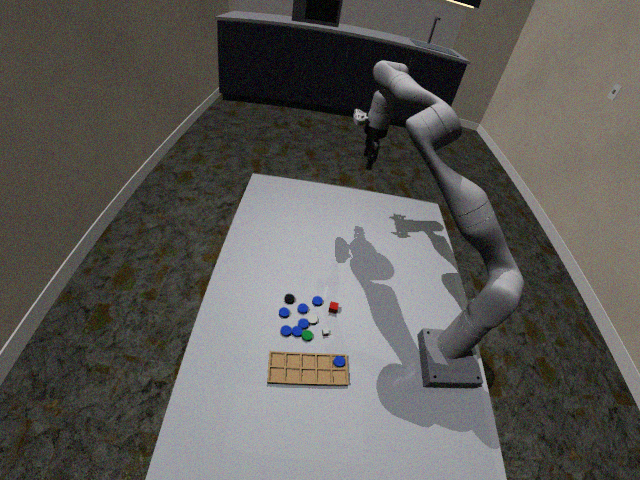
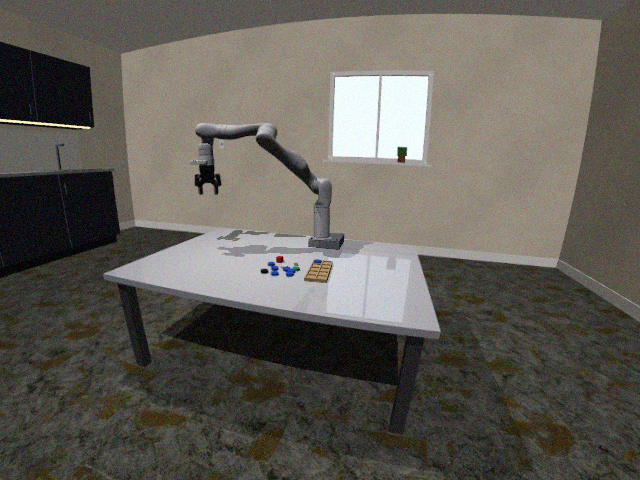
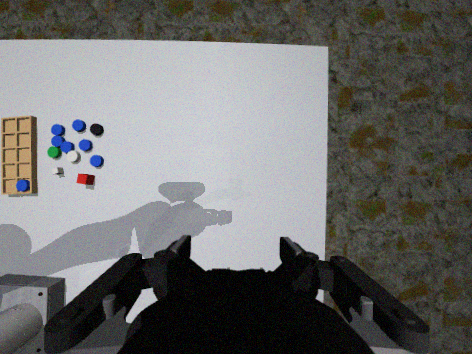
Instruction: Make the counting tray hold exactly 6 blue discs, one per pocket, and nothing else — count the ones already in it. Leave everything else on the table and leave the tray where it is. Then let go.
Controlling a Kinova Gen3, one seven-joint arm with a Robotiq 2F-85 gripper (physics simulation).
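Observation:
The wooden counting tray (image 1: 309, 384) (image 2: 306, 280) (image 3: 34, 150) lies on the table, with two rows of pockets. One blue disc (image 1: 339, 361) (image 2: 317, 261) (image 3: 22, 185) sits in the tray's corner pocket, at the end nearer the robot base; the other pockets look empty. Several loose blue discs lie beside the tray, among them a blue disc (image 1: 317, 300) (image 3: 96, 161) near the red cube and another blue disc (image 1: 284, 312) (image 3: 78, 125) near the black disc. Some of them lie close together. My gripper (image 1: 370, 164) (image 2: 208, 192) (image 3: 235, 245) is open and empty, high above the table's far end, away from the discs.
A black disc (image 1: 289, 298) (image 2: 264, 270) (image 3: 96, 129), a green disc (image 1: 307, 335) (image 3: 54, 152), a white disc (image 1: 314, 320) (image 3: 73, 156), a small white cube (image 1: 325, 332) (image 3: 58, 171) and a red cube (image 1: 333, 307) (image 2: 279, 259) (image 3: 85, 179) lie among or beside the loose blue discs. The robot base (image 1: 449, 369) stands at the table's side.

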